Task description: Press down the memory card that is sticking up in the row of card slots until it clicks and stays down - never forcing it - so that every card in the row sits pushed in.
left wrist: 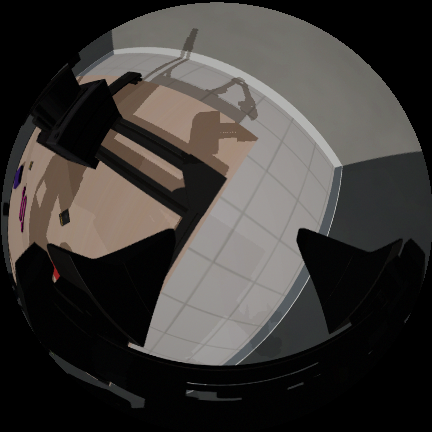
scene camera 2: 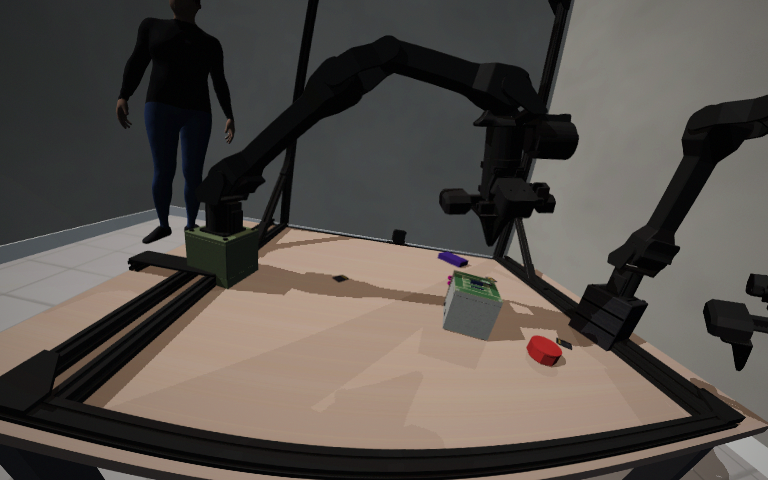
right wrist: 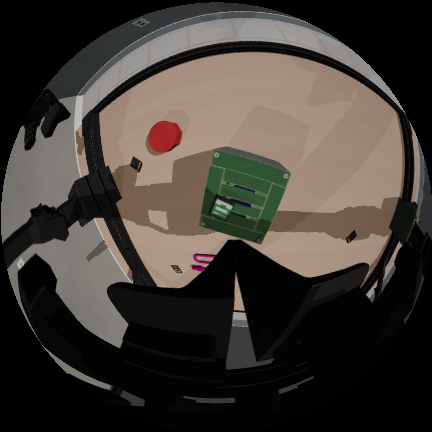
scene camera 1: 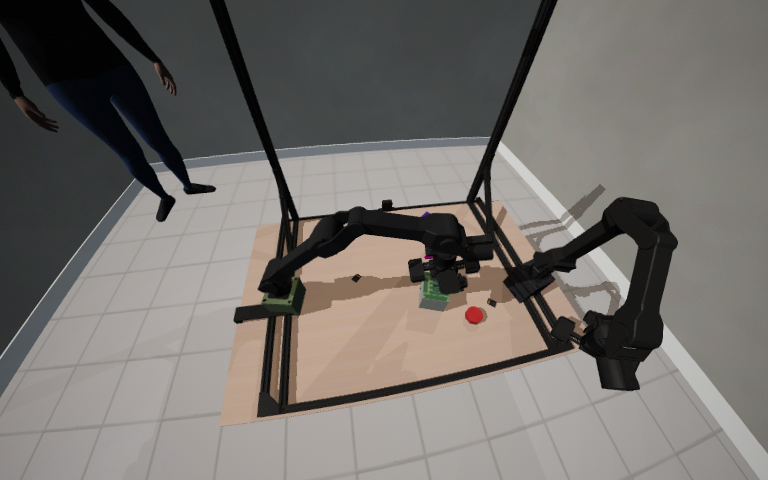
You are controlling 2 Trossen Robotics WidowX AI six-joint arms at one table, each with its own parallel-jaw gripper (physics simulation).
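Places are measured from the left arm's base along level axes (x ahead, y right, z down), in millimetres.
Pixels of known places: left gripper, fingertip midpoint: (left wrist: 239,235) (scene camera 1: 582,350); right gripper, fingertip midpoint: (scene camera 2: 489,245) (right wrist: 233,245); left arm's base, origin of the base link: (left wrist: 62,108) (scene camera 2: 618,293) (right wrist: 76,206) (scene camera 1: 536,272); right arm's base, origin of the base link: (scene camera 2: 223,230) (scene camera 1: 280,289).
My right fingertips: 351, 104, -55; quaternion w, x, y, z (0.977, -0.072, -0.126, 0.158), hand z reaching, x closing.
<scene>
Ahead of a thing's pixels: the offset from my right fingertips to its top centre, as dx, dy, dz.
A grey box with a green board on top (scene camera 1: 434,289) (scene camera 2: 472,311) (right wrist: 272,200) stands on the table. In the right wrist view the board carries a row of dark slots with blue card edges. One memory card with a white and green label {-28, +6, +75} (right wrist: 221,207) sticks up at the left of the row's lower part; I cannot tell exactly which slot holds it. My right gripper (scene camera 2: 490,242) (right wrist: 233,245) is shut and empty, pointing down above the box, apart from it. My left gripper (left wrist: 239,235) is open and empty, out past the table's right edge.
A red disc {-102, -121, +144} (scene camera 1: 474,315) (scene camera 2: 543,350) (right wrist: 165,136) lies near the box. Small loose cards {-202, -106, +167} (right wrist: 136,164) {+224, +182, +167} (right wrist: 351,236) {-254, +193, +167} (right wrist: 176,269) lie around. A magenta cable {-129, +174, +160} (right wrist: 204,258) (left wrist: 22,210) and a purple block {-193, +334, +152} (scene camera 2: 453,259) (left wrist: 18,176) lie behind the box. Black rails (scene camera 2: 362,461) border the table.
</scene>
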